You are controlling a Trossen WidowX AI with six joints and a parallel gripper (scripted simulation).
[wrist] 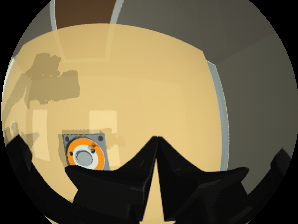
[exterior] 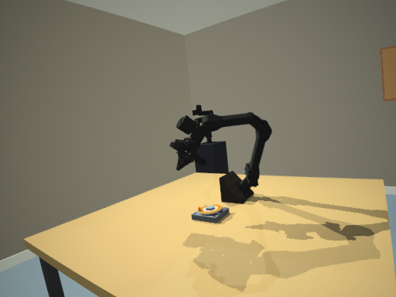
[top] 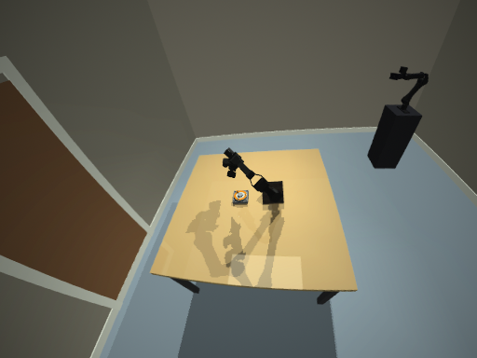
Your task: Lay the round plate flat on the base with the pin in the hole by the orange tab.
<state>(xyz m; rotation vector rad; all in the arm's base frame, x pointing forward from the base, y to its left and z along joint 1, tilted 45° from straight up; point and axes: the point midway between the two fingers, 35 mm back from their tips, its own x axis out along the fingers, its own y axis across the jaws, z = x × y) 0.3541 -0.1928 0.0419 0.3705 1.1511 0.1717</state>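
The round plate lies 50 mm behind my gripper tip, 90 mm to the left of it and 180 mm below it.
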